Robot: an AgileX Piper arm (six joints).
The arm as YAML. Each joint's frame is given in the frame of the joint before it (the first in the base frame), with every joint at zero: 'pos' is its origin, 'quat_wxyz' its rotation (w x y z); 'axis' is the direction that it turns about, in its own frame. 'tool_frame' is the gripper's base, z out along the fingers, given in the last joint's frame.
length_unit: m
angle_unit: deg
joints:
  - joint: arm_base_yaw
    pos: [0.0, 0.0, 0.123]
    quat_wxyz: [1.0, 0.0, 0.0, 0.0]
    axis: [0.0, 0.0, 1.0]
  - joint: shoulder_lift
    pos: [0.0, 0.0, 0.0]
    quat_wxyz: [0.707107, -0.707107, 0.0, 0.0]
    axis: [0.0, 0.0, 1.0]
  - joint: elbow
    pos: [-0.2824, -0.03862, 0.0]
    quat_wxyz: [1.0, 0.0, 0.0, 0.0]
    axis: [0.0, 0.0, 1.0]
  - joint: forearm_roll
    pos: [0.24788, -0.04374, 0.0]
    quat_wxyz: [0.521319, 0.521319, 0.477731, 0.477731]
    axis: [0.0, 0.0, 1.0]
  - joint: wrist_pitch
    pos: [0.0, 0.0, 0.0]
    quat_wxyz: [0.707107, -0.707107, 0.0, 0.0]
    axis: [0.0, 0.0, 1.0]
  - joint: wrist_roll
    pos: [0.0, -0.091, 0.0]
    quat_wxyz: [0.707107, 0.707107, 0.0, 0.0]
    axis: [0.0, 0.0, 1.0]
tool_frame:
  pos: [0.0, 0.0, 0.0]
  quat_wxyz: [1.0, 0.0, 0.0, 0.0]
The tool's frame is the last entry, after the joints.
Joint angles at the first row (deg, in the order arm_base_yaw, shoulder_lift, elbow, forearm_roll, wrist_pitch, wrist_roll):
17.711, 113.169, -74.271, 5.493, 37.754, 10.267
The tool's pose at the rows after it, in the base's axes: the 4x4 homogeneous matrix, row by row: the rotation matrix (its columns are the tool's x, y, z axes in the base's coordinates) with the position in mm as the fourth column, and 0 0 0 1 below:
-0.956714 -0.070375 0.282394 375.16; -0.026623 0.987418 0.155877 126.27; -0.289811 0.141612 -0.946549 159.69; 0 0 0 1
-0.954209 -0.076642 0.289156 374.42; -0.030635 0.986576 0.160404 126.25; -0.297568 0.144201 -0.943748 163.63; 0 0 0 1
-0.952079 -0.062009 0.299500 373.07; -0.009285 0.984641 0.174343 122.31; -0.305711 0.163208 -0.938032 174.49; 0 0 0 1
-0.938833 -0.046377 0.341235 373.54; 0.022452 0.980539 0.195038 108.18; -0.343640 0.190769 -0.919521 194.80; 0 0 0 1
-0.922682 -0.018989 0.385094 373.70; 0.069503 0.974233 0.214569 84.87; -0.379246 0.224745 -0.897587 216.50; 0 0 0 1
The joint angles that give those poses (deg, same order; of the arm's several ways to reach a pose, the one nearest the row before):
17.783, 113.168, -74.272, 5.829, 37.755, 10.893
17.783, 112.562, -74.223, 6.028, 37.845, 10.470
17.109, 110.933, -74.222, 7.212, 38.717, 10.148
14.791, 107.953, -74.222, 9.239, 39.193, 8.048
10.921, 104.724, -74.221, 12.336, 40.141, 4.714

